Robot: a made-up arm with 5 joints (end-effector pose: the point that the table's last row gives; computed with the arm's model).
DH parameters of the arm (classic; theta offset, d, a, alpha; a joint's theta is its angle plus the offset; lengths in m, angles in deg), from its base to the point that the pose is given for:
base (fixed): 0 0 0.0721 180
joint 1: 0 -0.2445 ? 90
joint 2: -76.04 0 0.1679 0
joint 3: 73.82 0 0.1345 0
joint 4: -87.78 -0.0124 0 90
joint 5: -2.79 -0.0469 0 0
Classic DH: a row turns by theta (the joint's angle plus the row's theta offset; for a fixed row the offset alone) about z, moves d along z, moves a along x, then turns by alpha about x.
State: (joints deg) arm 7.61 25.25 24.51 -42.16 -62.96
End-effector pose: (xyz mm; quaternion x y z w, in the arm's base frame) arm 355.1 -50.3 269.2 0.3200 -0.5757 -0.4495 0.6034
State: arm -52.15 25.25 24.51 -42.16 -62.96
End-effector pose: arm 258.1 219.1 269.2 0.5643 -0.3397 -0.0891 0.7471
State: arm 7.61 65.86 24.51 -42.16 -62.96
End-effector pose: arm 312.9 -44.7 104.8 0.1733 -0.3117 -0.5581 0.7492
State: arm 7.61 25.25 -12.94 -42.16 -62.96
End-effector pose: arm 390.6 -55.1 374.4 0.4205 -0.7564 -0.2993 0.4019
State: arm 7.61 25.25 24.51 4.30 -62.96
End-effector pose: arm 336.3 -47.8 237.4 0.1499 -0.2697 -0.5682 0.7629
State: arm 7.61 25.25 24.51 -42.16 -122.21
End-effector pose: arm 355.1 -50.3 269.2 0.5628 -0.3423 -0.6890 0.3024
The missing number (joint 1, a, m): 0.0437
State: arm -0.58 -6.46 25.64 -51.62 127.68
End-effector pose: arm 306.1 -10.0 396.9 -0.7750 -0.4094 0.4280 0.2206
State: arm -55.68 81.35 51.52 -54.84 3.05
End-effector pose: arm 157.3 102.8 81.0 0.0485 -0.0923 0.4665 0.8784
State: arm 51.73 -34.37 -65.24 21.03 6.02
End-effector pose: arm 41.8 18.3 579.5 -0.4591 -0.8828 -0.0409 0.0907
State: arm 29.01 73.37 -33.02 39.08 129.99
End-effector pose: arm 351.0 -168.9 123.2 -0.0901 -0.0190 0.7526 0.6520
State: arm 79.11 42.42 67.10 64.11 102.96
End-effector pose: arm 78.2 -97.5 203.8 0.6667 0.0042 0.1362 0.7328
